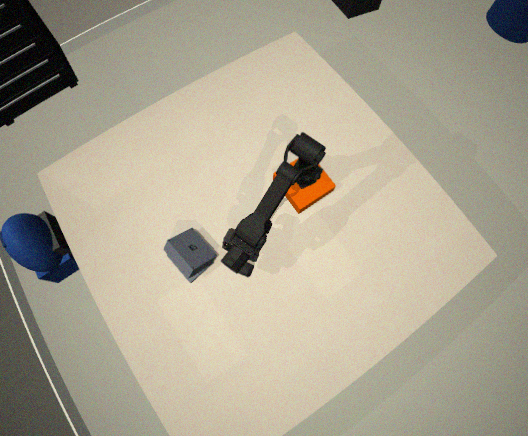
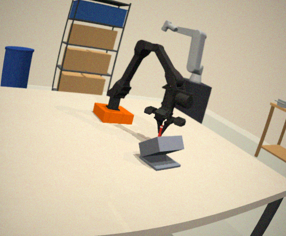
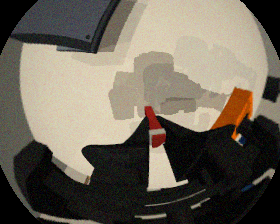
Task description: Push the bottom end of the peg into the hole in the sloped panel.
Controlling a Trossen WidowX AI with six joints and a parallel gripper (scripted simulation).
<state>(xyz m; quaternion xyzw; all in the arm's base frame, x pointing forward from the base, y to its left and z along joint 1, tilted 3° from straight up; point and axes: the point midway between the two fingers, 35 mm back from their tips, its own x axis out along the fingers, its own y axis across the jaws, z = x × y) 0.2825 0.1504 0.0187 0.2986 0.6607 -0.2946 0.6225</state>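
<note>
The grey sloped panel lies 190 mm ahead of my gripper tip, 80 mm to the right of it and 20 mm above it. The rest, counted from my gripper tip: flat grey foot (200 mm ahead, 80 mm to the right, 40 mm below); then thin red peg (20 mm above).
</note>
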